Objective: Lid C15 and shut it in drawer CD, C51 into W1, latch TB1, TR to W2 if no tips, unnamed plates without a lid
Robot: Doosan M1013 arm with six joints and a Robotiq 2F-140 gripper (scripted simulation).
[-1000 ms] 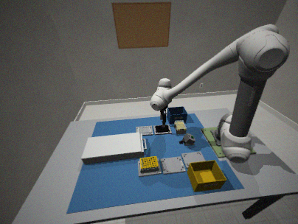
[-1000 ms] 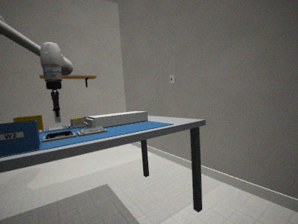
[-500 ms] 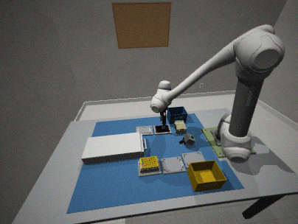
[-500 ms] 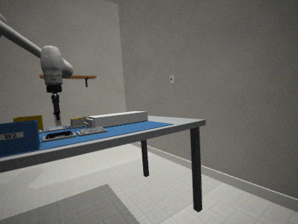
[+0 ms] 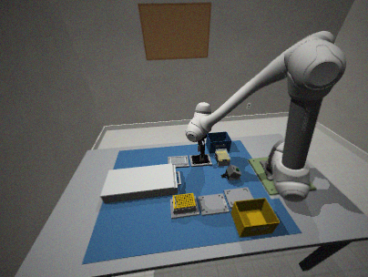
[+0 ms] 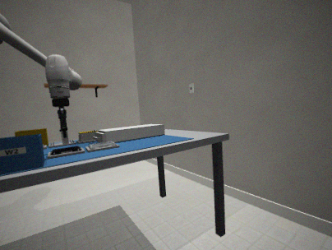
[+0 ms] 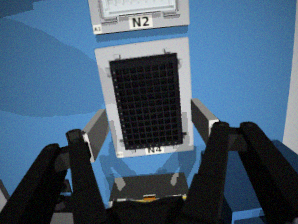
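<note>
My hand is 6 cm above the black plate. Also, from my hand: plate lid (26 cm ahead, 23 cm to the left, 5 cm below); DONE key box (23 cm behind, 15 cm to the left, 2 cm below); blue bin W2 (16 cm behind, 16 cm to the right, 4 cm below).
</note>
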